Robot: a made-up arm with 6 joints. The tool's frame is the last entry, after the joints. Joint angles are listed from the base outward. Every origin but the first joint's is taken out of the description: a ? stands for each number. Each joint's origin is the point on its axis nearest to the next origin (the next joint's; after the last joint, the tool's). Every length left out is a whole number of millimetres.
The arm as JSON. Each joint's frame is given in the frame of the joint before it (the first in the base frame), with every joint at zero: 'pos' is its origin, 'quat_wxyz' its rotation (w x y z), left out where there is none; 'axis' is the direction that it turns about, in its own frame. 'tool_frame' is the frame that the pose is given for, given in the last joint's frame.
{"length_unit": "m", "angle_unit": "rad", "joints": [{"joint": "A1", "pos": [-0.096, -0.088, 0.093], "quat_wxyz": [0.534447, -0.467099, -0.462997, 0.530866], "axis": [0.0, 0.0, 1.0]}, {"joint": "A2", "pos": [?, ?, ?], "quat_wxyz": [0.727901, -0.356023, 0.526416, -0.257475], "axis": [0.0, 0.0, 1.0]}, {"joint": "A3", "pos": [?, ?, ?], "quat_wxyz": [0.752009, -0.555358, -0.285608, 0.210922], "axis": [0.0, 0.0, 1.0]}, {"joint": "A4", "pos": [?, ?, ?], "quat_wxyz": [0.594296, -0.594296, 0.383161, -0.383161], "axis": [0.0, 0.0, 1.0]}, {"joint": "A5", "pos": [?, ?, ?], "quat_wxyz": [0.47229, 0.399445, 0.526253, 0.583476], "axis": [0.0, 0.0, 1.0]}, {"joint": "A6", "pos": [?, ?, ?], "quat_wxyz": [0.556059, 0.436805, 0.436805, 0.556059], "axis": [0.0, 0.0, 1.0]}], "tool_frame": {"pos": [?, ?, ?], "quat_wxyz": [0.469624, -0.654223, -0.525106, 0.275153]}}
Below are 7 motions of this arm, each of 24 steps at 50 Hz.
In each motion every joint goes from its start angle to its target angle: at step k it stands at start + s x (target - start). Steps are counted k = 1, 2, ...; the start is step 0. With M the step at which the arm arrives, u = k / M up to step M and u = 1 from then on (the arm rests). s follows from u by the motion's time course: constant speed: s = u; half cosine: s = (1 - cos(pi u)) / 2; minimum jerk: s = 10 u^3 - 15 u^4 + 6 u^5.
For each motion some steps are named. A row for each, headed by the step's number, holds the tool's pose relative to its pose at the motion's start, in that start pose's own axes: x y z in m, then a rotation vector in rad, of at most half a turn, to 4 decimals.
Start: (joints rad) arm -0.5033 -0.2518 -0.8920 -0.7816 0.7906 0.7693
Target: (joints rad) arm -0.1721 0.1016 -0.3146 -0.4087 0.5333 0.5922
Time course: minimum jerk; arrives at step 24
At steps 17, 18, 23, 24:
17: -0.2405 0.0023 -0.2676 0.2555 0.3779 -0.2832
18: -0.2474 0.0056 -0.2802 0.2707 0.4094 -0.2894
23: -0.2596 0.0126 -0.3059 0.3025 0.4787 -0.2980
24: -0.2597 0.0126 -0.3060 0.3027 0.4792 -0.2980

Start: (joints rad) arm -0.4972 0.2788 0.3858 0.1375 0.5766 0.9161
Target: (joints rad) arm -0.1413 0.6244 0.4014 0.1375 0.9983 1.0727
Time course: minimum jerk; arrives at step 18
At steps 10, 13, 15, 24:
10: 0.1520 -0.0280 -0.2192 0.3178 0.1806 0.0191
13: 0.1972 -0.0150 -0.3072 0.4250 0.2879 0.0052
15: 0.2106 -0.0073 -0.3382 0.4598 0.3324 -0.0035
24: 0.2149 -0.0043 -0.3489 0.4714 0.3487 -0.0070

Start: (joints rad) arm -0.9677 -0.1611 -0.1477 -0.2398 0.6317 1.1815
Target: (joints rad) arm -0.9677 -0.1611 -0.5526 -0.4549 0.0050 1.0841
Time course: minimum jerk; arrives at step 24
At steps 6, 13, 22, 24:
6: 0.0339 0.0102 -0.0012 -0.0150 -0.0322 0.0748
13: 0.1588 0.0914 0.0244 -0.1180 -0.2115 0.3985
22: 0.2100 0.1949 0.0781 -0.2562 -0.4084 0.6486
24: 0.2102 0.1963 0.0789 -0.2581 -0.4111 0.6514

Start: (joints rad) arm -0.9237 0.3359 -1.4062 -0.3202 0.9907 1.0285
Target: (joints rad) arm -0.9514 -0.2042 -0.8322 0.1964 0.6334 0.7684
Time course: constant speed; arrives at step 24
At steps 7, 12, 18, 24:
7: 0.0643 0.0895 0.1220 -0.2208 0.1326 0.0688
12: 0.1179 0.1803 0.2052 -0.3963 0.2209 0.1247
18: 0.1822 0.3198 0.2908 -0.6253 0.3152 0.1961
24: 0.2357 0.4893 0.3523 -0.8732 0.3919 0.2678

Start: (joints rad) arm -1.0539 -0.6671 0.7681 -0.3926 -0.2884 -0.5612
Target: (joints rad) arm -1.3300 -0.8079 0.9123 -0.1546 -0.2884 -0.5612
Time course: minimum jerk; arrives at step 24
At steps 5, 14, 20, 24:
5: -0.0015 0.0070 -0.0188 0.0257 0.0290 0.0073
14: -0.0435 0.0874 -0.1732 0.2500 0.3023 0.0734
20: -0.0849 0.1381 -0.2385 0.3606 0.4529 0.1078
24: -0.0904 0.1440 -0.2450 0.3729 0.4704 0.1117

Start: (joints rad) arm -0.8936 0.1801 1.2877 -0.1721 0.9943 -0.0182
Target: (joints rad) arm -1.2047 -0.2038 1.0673 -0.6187 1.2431 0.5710
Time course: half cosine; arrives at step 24
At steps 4, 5, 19, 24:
4: -0.0044 -0.0083 -0.0231 0.0335 -0.0595 0.0023
5: -0.0067 -0.0126 -0.0357 0.0517 -0.0915 0.0030
19: -0.0316 -0.0499 -0.3277 0.4443 -0.7335 -0.0629
24: -0.0316 -0.0463 -0.3652 0.4935 -0.8080 -0.0822

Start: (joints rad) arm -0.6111 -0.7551 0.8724 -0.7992 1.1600 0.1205
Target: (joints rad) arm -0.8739 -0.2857 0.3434 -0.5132 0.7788 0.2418
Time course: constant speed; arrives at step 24
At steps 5, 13, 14, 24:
5: 0.0007 -0.0035 0.0148 -0.0563 -0.0804 0.0243
13: -0.0123 -0.0121 0.0138 -0.1203 -0.2365 0.0490
14: -0.0152 -0.0135 0.0114 -0.1260 -0.2581 0.0504
24: -0.0551 -0.0301 -0.0439 -0.1542 -0.4928 0.0373

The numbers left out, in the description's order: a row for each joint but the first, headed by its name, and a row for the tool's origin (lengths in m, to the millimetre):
A2: 0.015 -0.119 0.0
A3: -0.017 -0.074 0.0
A4: 0.115 0.086 0.0
A5: -0.116 0.281 0.0
A6: 0.342 -0.029 0.0
tool: -0.312 0.147 0.0

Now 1 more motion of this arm.
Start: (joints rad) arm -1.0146 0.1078 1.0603 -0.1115 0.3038 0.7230
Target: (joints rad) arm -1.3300 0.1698 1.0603 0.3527 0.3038 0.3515
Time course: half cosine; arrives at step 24
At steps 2, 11, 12, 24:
2: -0.0061 0.0007 -0.0021 0.0011 0.0077 -0.0078
11: -0.1513 0.0316 -0.0528 0.0463 0.2057 -0.1923
12: -0.1732 0.0389 -0.0604 0.0564 0.2382 -0.2199
24: -0.3314 0.1151 -0.1123 0.1623 0.4975 -0.4198

